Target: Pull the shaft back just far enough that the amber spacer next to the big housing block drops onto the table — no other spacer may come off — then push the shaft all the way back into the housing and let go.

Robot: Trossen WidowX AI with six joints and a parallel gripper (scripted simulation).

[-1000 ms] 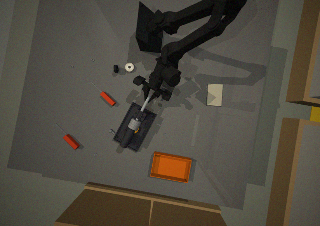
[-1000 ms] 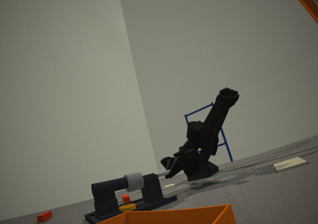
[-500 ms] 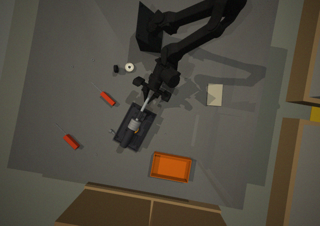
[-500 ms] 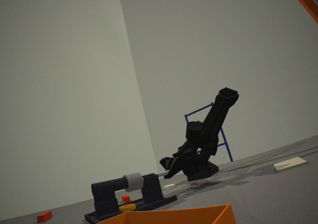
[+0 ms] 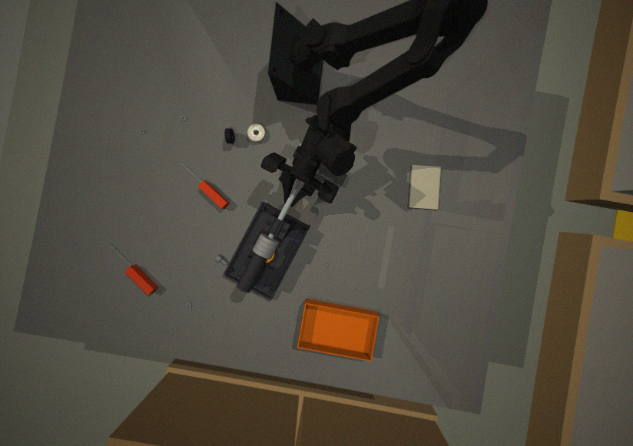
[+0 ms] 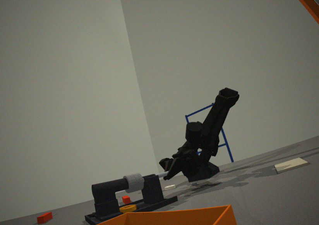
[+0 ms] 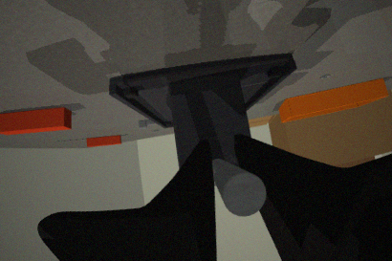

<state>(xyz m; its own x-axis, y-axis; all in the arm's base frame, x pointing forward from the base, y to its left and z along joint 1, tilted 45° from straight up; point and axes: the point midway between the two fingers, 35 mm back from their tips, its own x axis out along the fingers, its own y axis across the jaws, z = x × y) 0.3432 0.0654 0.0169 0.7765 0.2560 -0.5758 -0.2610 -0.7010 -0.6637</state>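
Now: gripper tip 5 cm short of the shaft, 1 cm to the left of it and 2 cm below it. The rest, counted from my gripper tip: orange tray (30 cm ahead, 20 cm to the left, 5 cm below); then black ring (15 cm behind, 20 cm to the right, 4 cm below); then amber spacer (15 cm ahead, 4 cm to the right, 5 cm below).
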